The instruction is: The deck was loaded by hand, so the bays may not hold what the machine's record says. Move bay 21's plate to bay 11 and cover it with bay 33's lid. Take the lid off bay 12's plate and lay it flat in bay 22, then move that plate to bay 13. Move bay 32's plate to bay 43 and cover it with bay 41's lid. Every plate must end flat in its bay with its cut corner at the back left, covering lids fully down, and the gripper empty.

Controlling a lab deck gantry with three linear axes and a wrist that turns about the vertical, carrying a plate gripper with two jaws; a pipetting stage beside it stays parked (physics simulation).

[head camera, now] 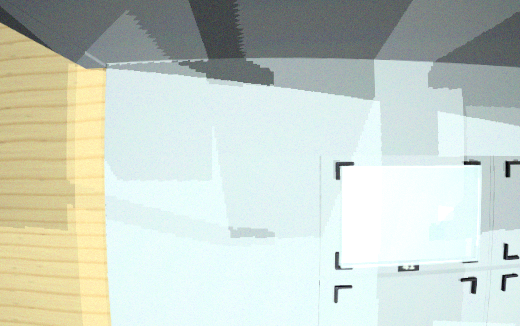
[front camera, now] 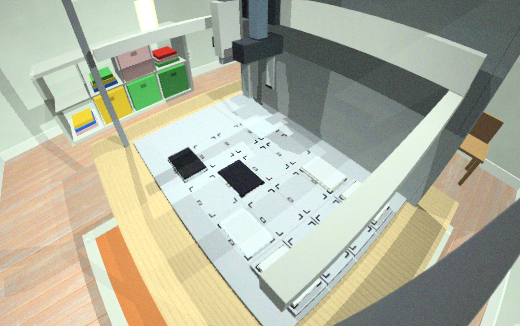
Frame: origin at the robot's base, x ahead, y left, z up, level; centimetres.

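Where they show: gripper, between the fingertips: (front camera: 258,91); robot's base, origin of its link: (front camera: 168,160).
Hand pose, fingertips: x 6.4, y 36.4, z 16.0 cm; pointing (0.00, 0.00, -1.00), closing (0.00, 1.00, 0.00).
Note:
Things, the pixels of their centre, and the offset from my fingertips.
- pale flat piece, middle of its body: (head camera: 412,215) (front camera: 258,126) dy +0.0, dx +0.0, dz -15.6 cm
- black plate, middle of its body: (front camera: 186,162) dy -32.1, dx +0.0, dz -14.8 cm
- flat black lid, middle of its body: (front camera: 240,176) dy -21.4, dx +16.4, dz -15.6 cm
- white plate, middle of its body: (front camera: 245,231) dy -32.1, dx +32.8, dz -15.3 cm
- pale plate, middle of its body: (front camera: 323,173) dy +0.0, dx +32.8, dz -15.3 cm
My gripper (front camera: 260,91) is raised over the back left of the deck, its jaws apart with nothing seen between them; it does not show in the head view. A pale flat piece (front camera: 260,125) (head camera: 410,215) lies below it in the back left bay, seemingly 41; the label is too blurred to read. A black plate (front camera: 187,162) sits in the front left bay, seemingly 11. A flat black lid (front camera: 241,178) lies in what looks like bay 22. A white plate (front camera: 246,232) sits in what looks like bay 13. Another pale plate (front camera: 324,173) sits in what looks like bay 43. Cut corners are too small to tell.
A pale beam (front camera: 360,205) crosses the deck's right side and partly hides pale pieces, one at the front (front camera: 272,257) and one at the back (front camera: 351,190). A grey upright (front camera: 95,72) stands at the left. A grey wall (front camera: 350,110) rises behind the deck.

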